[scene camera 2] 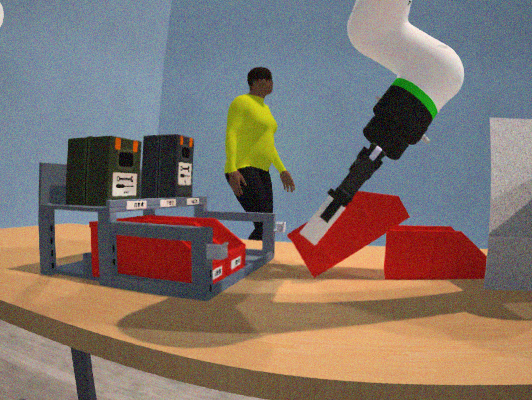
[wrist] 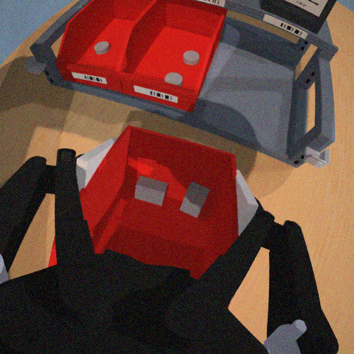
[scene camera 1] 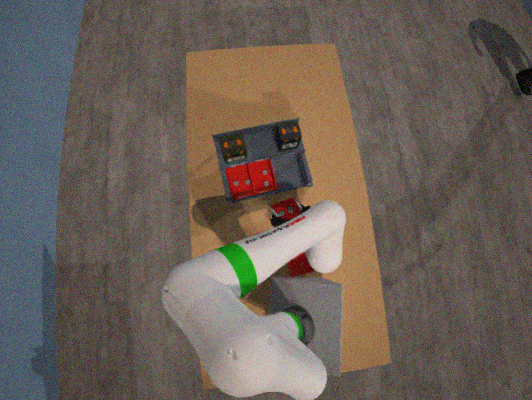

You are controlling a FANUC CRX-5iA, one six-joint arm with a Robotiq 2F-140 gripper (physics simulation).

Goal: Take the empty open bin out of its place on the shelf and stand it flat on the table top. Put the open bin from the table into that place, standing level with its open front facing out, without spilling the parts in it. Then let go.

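Where they show: gripper, fingertip midpoint: (scene camera 2: 307,238) (scene camera 1: 284,207); arm's base at its link origin: (scene camera 1: 297,326).
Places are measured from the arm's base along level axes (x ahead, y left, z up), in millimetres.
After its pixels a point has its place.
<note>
My gripper (scene camera 1: 290,212) @(x 468, y 36, z -107 mm) (scene camera 2: 315,230) @(x 468, y 36, z -107 mm) (wrist: 171,168) is shut on the side walls of a red open bin (scene camera 1: 286,203) @(x 487, y 25, z -116 mm) (scene camera 2: 350,230) @(x 391, y 61, z -90 mm) (wrist: 182,145) with two grey parts inside. This bin is steeply tilted: its tall back end points down toward the shelf, its low front end up. Its lowest corner is close to the table top; contact cannot be told. The other red bin (scene camera 1: 300,265) @(x 218, y -40, z -160 mm) (scene camera 2: 432,255) @(x 263, y 28, z -125 mm) stands flat on the table; its inside is hidden. The shelf (scene camera 2: 201,262) @(x 498, y 284, z -117 mm) (wrist: 326,125) has a vacant place on its lower level, right of two red bins in the wrist view.
Those shelf bins (scene camera 1: 251,177) @(x 593, y 179, z -83 mm) (wrist: 160,55) hold round grey parts. Two dark boxes (scene camera 1: 234,147) @(x 682, y 246, z 34 mm) (scene camera 1: 289,135) @(x 726, y 28, z 59 mm) (scene camera 2: 102,170) @(x 658, y 294, z -13 mm) (scene camera 2: 167,165) @(x 721, y 64, z 4 mm) stand on the upper level. Side rails flank the vacant place. A grey block (scene camera 1: 325,310) @(x 72, y -88, z 76 mm) (scene camera 2: 510,200) @(x 136, y 37, z -38 mm) stands behind the table bin. A person (scene camera 2: 250,135) is beyond the table.
</note>
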